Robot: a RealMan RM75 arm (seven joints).
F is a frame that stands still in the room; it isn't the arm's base.
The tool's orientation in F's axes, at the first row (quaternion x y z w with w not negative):
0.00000 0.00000 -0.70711 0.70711
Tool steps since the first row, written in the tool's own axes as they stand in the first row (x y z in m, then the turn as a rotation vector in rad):
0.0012 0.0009 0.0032 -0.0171 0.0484 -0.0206
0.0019 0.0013 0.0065 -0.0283 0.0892 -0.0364
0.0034 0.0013 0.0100 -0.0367 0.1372 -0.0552
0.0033 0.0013 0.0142 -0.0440 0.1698 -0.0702
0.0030 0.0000 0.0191 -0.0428 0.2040 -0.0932
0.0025 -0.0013 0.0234 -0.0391 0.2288 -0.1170
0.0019 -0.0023 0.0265 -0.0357 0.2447 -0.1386
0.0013 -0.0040 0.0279 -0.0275 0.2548 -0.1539
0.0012 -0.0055 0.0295 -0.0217 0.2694 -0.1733
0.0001 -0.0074 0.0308 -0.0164 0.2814 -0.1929
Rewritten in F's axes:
0.0009 -0.0012 0.0032 0.0484 0.0171 -0.0206
0.0013 -0.0019 0.0065 0.0892 0.0283 -0.0364
0.0013 -0.0034 0.0100 0.1372 0.0367 -0.0552
0.0013 -0.0033 0.0142 0.1698 0.0440 -0.0702
0.0000 -0.0030 0.0191 0.2040 0.0428 -0.0932
-0.0013 -0.0025 0.0234 0.2288 0.0391 -0.1170
-0.0023 -0.0019 0.0265 0.2447 0.0357 -0.1386
-0.0040 -0.0013 0.0279 0.2548 0.0275 -0.1539
-0.0055 -0.0012 0.0295 0.2694 0.0217 -0.1733
-0.0074 -0.0001 0.0308 0.2814 0.0164 -0.1929

